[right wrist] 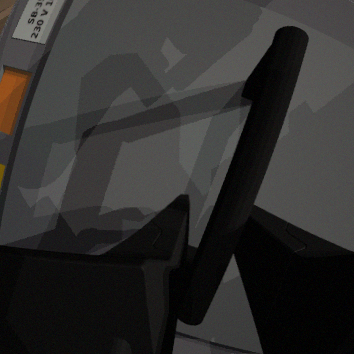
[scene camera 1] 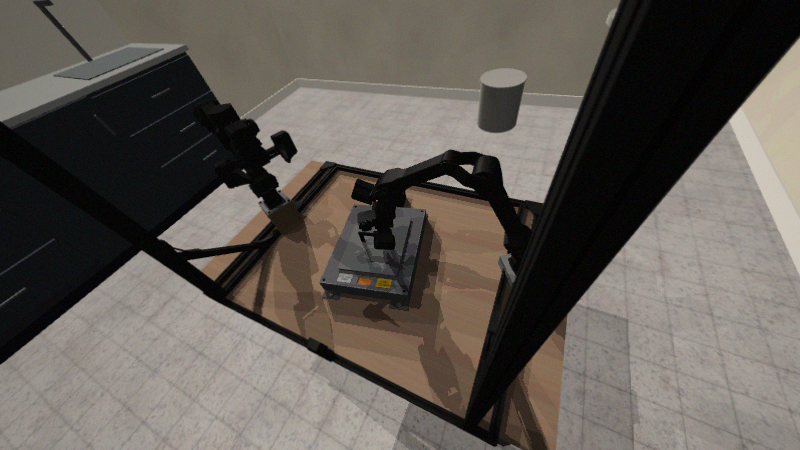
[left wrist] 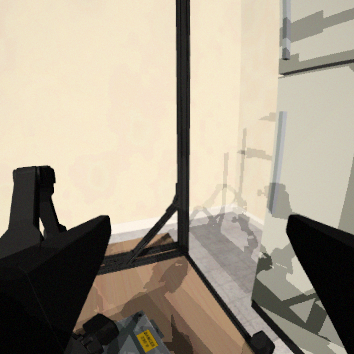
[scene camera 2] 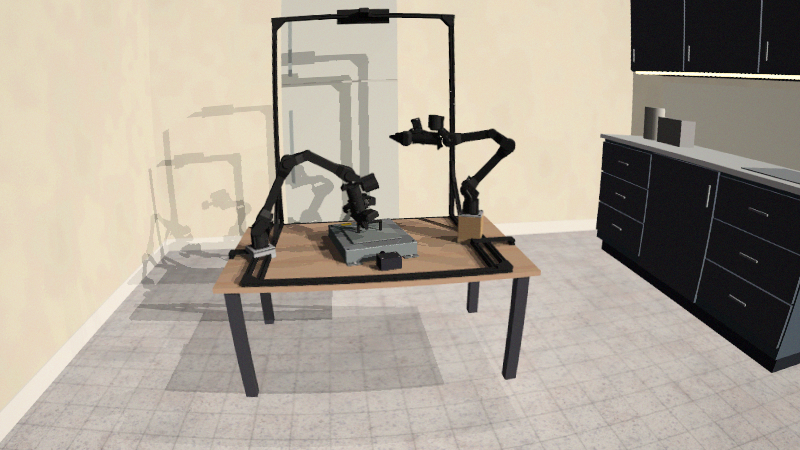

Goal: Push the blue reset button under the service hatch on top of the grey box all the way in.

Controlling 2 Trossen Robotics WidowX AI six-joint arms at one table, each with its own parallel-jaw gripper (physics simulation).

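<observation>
The grey box point(scene camera 1: 358, 289) point(scene camera 2: 386, 250) point(left wrist: 128, 341) point(right wrist: 25, 54) stands mid-table. Its hatch point(scene camera 1: 349, 251) point(right wrist: 325, 175) appears to lie flat on top. A black bar handle point(scene camera 2: 380, 225) point(right wrist: 260, 135) stands up from the hatch. My right gripper point(scene camera 1: 373, 232) point(scene camera 2: 366, 219) point(right wrist: 206, 203) is low over the hatch, its fingers on either side of the handle's lower part in the right wrist view, shut on it. The blue reset button does not show in any view. My left gripper point(scene camera 2: 394, 137) point(left wrist: 199, 223) is open and empty, high above the table and away from the box.
White, orange point(scene camera 1: 364, 281) point(right wrist: 14, 100) and yellow point(scene camera 1: 383, 283) point(left wrist: 147, 340) patches line one edge of the box top. A small black block point(scene camera 2: 389, 261) sits beside the box. Black rails point(scene camera 2: 369, 278) frame the table, and a tall black frame point(scene camera 2: 452, 83) rises over it.
</observation>
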